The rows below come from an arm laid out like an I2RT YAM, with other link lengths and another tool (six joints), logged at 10 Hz.
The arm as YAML. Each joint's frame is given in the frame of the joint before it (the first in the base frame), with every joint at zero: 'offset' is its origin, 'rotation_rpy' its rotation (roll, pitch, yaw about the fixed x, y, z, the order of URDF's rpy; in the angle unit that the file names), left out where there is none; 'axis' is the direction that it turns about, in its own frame. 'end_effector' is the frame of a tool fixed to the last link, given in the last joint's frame.
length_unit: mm
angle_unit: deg
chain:
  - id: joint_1
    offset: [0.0, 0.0, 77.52]
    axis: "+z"
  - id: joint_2
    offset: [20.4, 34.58, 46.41]
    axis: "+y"
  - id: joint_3
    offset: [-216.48, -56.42, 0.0]
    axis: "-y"
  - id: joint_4
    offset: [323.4, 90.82, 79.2]
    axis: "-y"
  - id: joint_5
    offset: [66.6, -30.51, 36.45]
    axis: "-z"
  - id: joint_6
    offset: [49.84, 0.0, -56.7]
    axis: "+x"
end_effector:
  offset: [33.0, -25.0, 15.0]
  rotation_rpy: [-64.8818, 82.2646, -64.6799]
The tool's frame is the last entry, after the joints.
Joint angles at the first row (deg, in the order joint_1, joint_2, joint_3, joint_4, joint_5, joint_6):
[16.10, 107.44, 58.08, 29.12, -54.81, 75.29]
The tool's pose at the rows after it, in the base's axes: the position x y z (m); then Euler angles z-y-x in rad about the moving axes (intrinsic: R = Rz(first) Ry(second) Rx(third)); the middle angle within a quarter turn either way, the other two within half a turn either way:
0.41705, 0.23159, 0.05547, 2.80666, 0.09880, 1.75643
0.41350, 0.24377, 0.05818, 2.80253, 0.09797, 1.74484
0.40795, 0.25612, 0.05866, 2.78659, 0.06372, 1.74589
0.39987, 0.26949, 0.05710, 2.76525, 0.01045, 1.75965
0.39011, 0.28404, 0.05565, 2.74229, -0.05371, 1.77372
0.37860, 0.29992, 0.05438, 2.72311, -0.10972, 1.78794
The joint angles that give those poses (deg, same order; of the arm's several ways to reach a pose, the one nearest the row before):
[17.76, 107.44, 58.09, 30.65, -53.87, 76.58]
[19.49, 107.44, 58.08, 32.49, -52.23, 78.41]
[21.37, 107.44, 58.09, 33.39, -49.89, 81.54]
[23.53, 107.44, 58.08, 33.34, -47.03, 85.17]
[25.89, 107.44, 58.08, 33.36, -44.10, 89.54]
[28.51, 107.44, 58.09, 33.36, -41.12, 93.47]

